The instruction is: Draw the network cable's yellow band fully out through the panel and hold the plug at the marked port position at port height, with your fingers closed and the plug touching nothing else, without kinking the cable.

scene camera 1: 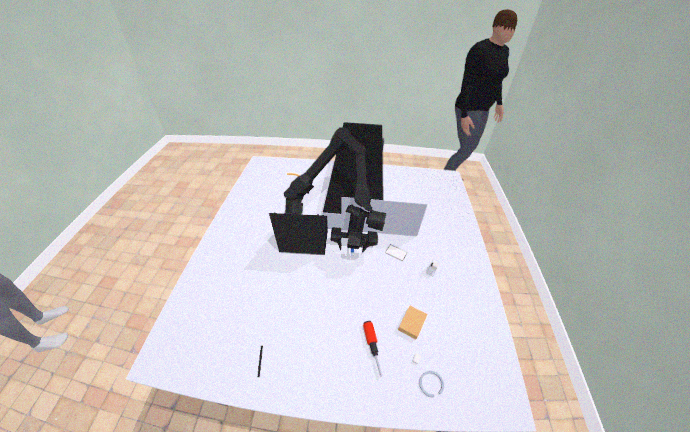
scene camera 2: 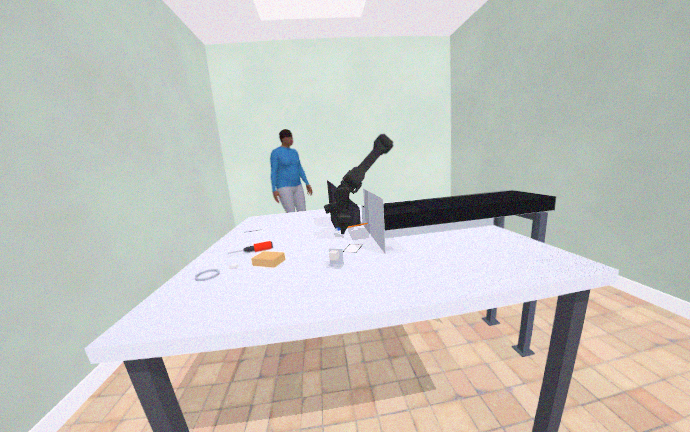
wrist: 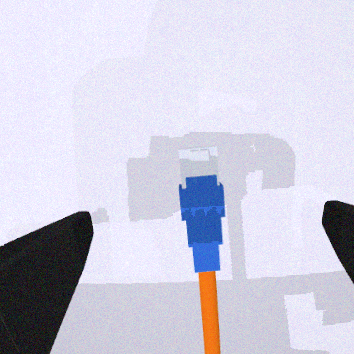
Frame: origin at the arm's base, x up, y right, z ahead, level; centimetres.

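Seen in the pictures: gripper, fingertip midpoint: [scene camera 1: 351,251] [scene camera 2: 340,230] [wrist: 207,217]; arm's base at its link origin: [scene camera 1: 293,214].
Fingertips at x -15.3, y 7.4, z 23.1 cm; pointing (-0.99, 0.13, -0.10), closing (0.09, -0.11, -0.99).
Pixels of each thing's top centre, then the offset from my fingertips to it. "spot": a spot on its surface instead.
- blue plug at its top centre: [wrist: 205,217] [scene camera 1: 352,249] [scene camera 2: 338,227] dx +1.9, dy +0.8, dz +0.3 cm
- orange cable at a spot on its surface: [wrist: 209,310] spot: dx +1.6, dy -2.8, dz +0.5 cm
- upright grey panel at its top centre: [scene camera 1: 384,200] [scene camera 2: 371,192] dx +18.1, dy -11.0, dz +13.5 cm
- dark-edged white rectangle at a spot on its surface: [scene camera 2: 353,248] [scene camera 1: 397,252] spot: dx -1.9, dy +0.2, dz +19.9 cm
- small grey block at its top centre: [scene camera 2: 333,250] [scene camera 1: 435,263] dx +3.7, dy +10.5, dz +32.4 cm
- orange-tan block at its top centre: [scene camera 1: 413,320] [scene camera 2: 268,255] dx +1.0, dy +32.0, dz +19.3 cm
- red screwdriver at its top centre: [scene camera 1: 374,346] [scene camera 2: 249,245] dx +1.4, dy +40.0, dz +4.5 cm
- grey ring at its top centre: [scene camera 1: 432,383] [scene camera 2: 207,273] dx -1.2, dy +52.4, dz +21.5 cm
The blue plug [scene camera 1: 352,250] [scene camera 2: 338,229] [wrist: 202,210] has a clear tip, which points up in the wrist view. The orange cable [scene camera 2: 357,225] [wrist: 209,310] runs from it toward the upright grey panel [scene camera 1: 402,218] [scene camera 2: 374,221]. My gripper [scene camera 1: 351,249] [wrist: 207,217] is open. Its black fingers stand wide on either side of the plug in the wrist view, with gaps on both sides, and touch neither plug nor cable. Whether the fingertips are level with the plug is hard to tell. The yellow band does not show. The panel opening is hidden behind the arm.
A dark-edged white rectangle [scene camera 1: 396,252] [scene camera 2: 353,248] and a small grey block [scene camera 1: 431,268] [scene camera 2: 335,256] lie right of the gripper in scene camera 1. A black board [scene camera 1: 300,234] stands left. An orange-tan block [scene camera 1: 412,322], red screwdriver [scene camera 1: 370,333] and grey ring [scene camera 1: 420,389] lie farther forward.
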